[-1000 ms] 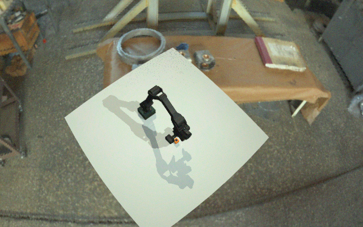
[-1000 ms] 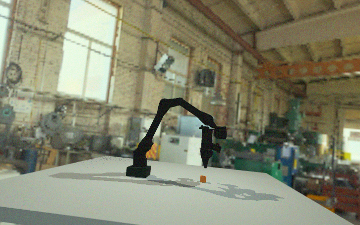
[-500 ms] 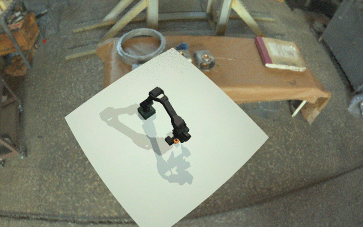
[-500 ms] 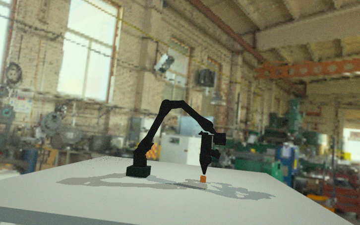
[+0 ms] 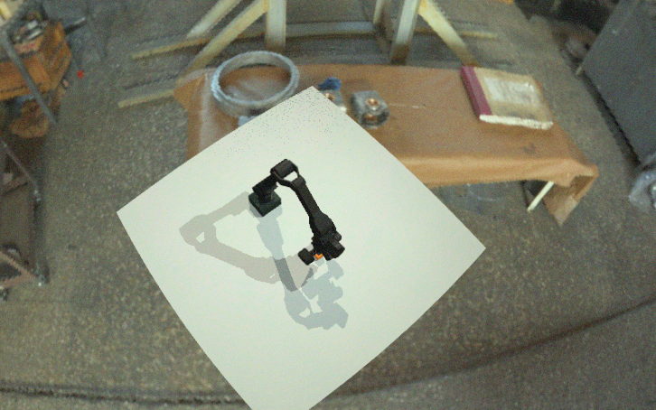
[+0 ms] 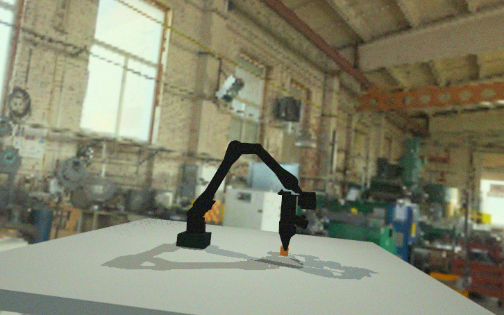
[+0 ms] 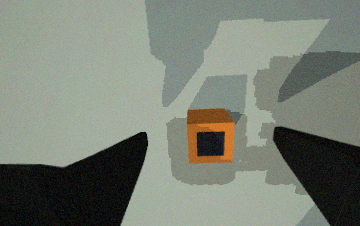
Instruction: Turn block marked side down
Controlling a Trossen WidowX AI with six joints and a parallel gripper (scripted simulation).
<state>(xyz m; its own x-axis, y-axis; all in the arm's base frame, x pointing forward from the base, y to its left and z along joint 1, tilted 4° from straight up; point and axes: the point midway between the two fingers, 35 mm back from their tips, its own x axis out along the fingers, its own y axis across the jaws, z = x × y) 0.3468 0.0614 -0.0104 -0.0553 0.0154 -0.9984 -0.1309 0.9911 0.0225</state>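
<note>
Now: gripper tip right at the orange block.
</note>
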